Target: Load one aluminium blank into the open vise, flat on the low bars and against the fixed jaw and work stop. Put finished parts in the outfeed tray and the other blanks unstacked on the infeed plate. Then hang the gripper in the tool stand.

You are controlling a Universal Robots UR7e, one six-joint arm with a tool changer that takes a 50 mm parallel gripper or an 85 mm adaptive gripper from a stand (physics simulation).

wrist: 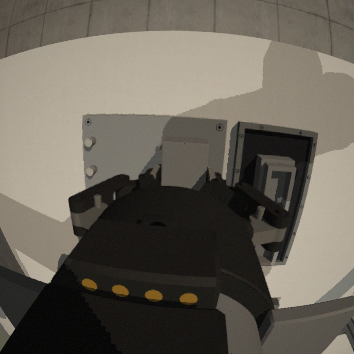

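Places are measured from the arm's base along level axes (x left, y back, z up), in millimetres.
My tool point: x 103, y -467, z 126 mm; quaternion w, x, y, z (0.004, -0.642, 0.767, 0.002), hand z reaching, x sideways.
Note:
Behind a point stands the place of what it marks.
A plain grey rectangular blank (185, 155) @[x 125, y -471, z -50 mm] is between the two fingertips of my gripper (184, 174), in the middle of the wrist view. The gripper is shut on it, with a finger against each side. The blank is over the right part of the grey infeed plate (122, 136) @[x 144, y -397, z -106 mm]; its near end is hidden by the gripper body. A finished part (278, 179) @[x 80, y -569, z -87 mm] with a stepped pocket lies in the dark-floored outfeed tray (311, 160) @[x 93, y -619, z -102 mm], right of the plate. Part of another piece shows lower in that tray, partly hidden by the right finger linkage. The vise and tool stand cannot be made out.
Two short light pegs (89, 142) @[x 145, y -358, z -98 mm] (90, 171) @[x 110, y -351, z -98 mm] stand at the plate's left edge, and a peg partly shows beside the blank's left side. The raised tray rim is close to the right finger linkage. Pale table surface surrounds the plate and tray, with tiled floor beyond its far edge.

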